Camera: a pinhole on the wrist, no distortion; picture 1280 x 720 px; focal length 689.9 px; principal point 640.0 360.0 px. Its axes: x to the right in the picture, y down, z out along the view. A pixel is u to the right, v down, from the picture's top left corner.
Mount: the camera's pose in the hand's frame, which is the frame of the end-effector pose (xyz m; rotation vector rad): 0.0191 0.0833 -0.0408 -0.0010 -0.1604 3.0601
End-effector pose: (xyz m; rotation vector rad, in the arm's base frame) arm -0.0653 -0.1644 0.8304 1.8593 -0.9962 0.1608
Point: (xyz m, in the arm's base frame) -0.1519 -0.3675 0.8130
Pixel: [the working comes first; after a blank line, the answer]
In the camera's frame: -0.0288 -0.0288 0.2379

556 277
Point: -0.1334 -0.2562 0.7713
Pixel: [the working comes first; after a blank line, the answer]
In the camera's frame: 0.0375 0.0461 0.1710

791 546
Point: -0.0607 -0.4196 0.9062
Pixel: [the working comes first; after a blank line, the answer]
In the camera's frame: -0.1637 -0.0469 0.2033

84 201
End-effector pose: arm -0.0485 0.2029 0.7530 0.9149 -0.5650 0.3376
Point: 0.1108 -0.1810 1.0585
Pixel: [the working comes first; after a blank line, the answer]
In the camera's frame: -0.2872 0.1155 0.4675

216 530
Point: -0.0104 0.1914 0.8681
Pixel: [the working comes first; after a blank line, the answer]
In the camera's frame: -0.0813 0.0184 0.0963

57 492
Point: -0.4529 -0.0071 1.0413
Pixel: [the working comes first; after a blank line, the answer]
In the camera's frame: 0.1978 -0.2207 0.4571

939 27
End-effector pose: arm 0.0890 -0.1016 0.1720 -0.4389 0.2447 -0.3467
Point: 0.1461 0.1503 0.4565
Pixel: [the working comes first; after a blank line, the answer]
In the camera's frame: 0.1089 -0.0506 0.3978

829 272
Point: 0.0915 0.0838 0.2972
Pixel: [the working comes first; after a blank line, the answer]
In the camera's frame: 0.1082 -0.0326 0.2176

983 257
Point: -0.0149 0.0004 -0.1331
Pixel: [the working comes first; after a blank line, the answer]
In the camera's frame: 0.1125 -0.0810 -0.2308

behind the camera
